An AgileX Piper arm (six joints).
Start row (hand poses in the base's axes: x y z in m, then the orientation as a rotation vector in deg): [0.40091 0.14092 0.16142 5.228 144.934 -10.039]
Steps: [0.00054 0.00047 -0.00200 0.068 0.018 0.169]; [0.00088 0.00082 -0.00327 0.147 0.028 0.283]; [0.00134 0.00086 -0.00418 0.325 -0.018 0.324]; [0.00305 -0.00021 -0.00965 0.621 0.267 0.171]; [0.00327 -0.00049 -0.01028 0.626 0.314 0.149]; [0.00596 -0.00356 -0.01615 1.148 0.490 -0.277]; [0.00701 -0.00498 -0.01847 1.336 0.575 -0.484]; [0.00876 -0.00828 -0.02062 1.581 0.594 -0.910]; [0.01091 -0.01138 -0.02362 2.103 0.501 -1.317]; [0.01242 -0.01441 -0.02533 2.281 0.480 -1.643]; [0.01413 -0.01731 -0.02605 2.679 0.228 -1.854]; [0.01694 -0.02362 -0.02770 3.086 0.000 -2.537]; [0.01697 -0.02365 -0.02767 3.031 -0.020 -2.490]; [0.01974 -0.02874 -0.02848 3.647 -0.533 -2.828]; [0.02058 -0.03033 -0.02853 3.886 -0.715 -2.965]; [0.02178 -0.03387 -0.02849 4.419 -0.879 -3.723]
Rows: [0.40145 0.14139 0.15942 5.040 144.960 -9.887]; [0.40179 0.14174 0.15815 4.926 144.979 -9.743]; [0.40225 0.14178 0.15724 4.948 144.952 -9.498]; [0.40396 0.14071 0.15177 5.240 145.267 -9.209]; [0.40418 0.14043 0.15114 5.267 145.314 -9.215]; [0.40687 0.13736 0.14527 6.003 145.540 -8.738]; [0.40792 0.13594 0.14295 6.335 145.642 -8.590]; [0.40967 0.13264 0.14080 6.972 145.680 -8.450]; [0.41182 0.12954 0.13780 7.702 145.630 -7.943]; [0.41333 0.12651 0.13609 8.187 145.619 -7.845]; [0.41504 0.12361 0.13537 8.626 145.397 -7.405]; [0.41785 0.11730 0.13372 9.665 145.186 -7.143]; [0.41788 0.11727 0.13375 9.585 145.163 -7.192]; [0.42065 0.11218 0.13294 10.280 144.689 -6.508]; [0.42149 0.11059 0.13289 10.556 144.521 -6.247]; [0.42269 0.10705 0.13293 11.731 144.367 -5.861]
